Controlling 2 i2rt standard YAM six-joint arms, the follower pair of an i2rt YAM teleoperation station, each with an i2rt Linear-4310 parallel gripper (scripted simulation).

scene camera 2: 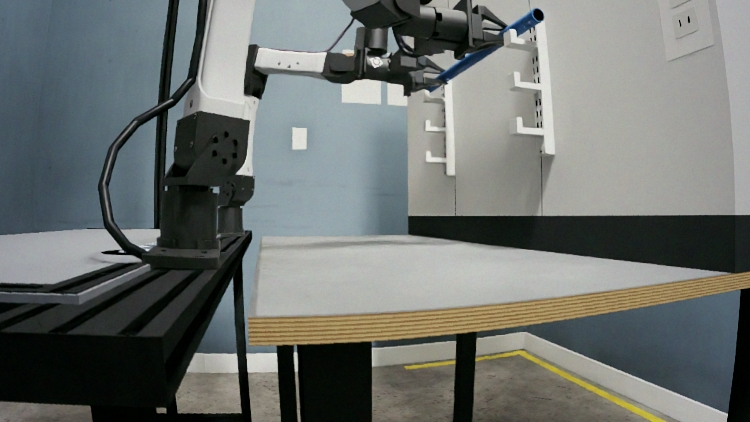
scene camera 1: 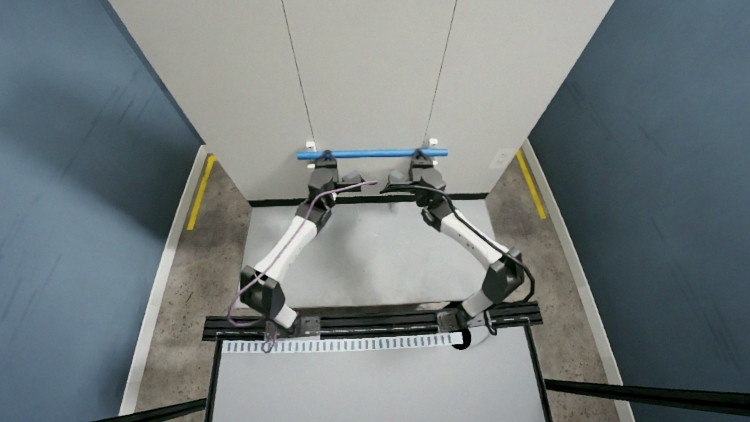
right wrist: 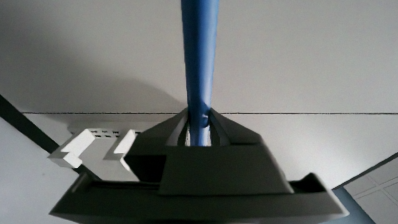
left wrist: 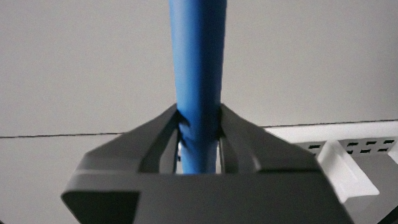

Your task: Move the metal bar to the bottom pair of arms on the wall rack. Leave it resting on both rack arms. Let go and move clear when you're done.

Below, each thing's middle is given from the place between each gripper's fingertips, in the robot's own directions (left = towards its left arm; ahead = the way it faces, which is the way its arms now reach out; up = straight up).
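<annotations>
Blue metal bar [scene camera 2: 471,59]: 15 cm to the left of my right hand.
My left gripper: 15 cm to the left of the bar.
</annotations>
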